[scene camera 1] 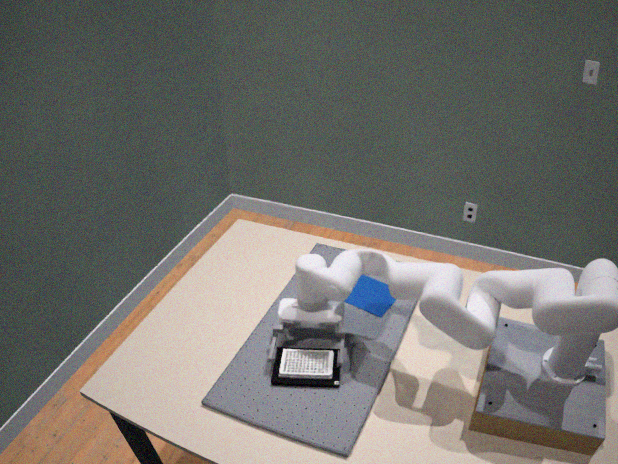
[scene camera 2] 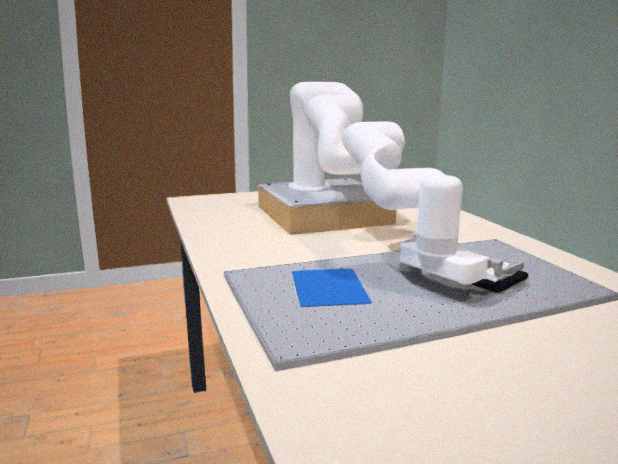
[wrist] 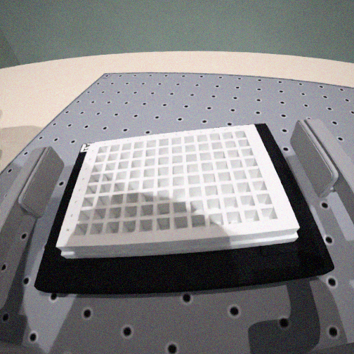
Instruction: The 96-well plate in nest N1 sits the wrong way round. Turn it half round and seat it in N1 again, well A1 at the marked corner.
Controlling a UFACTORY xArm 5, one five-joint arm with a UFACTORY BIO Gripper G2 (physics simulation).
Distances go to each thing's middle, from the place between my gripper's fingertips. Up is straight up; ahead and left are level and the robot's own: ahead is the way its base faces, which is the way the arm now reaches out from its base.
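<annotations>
Black nest (scene camera 1: pixel 336 370): 20 mm to the right of my hand and 30 mm below it. The flat blue square (scene camera 2: pixel 330 287) is 60 mm behind my hand, 330 mm to the right of it and 40 mm below it. For the white 96-well plate (scene camera 1: pixel 306 364), the position is 20 mm below my hand and 20 mm to the right of it.
</annotations>
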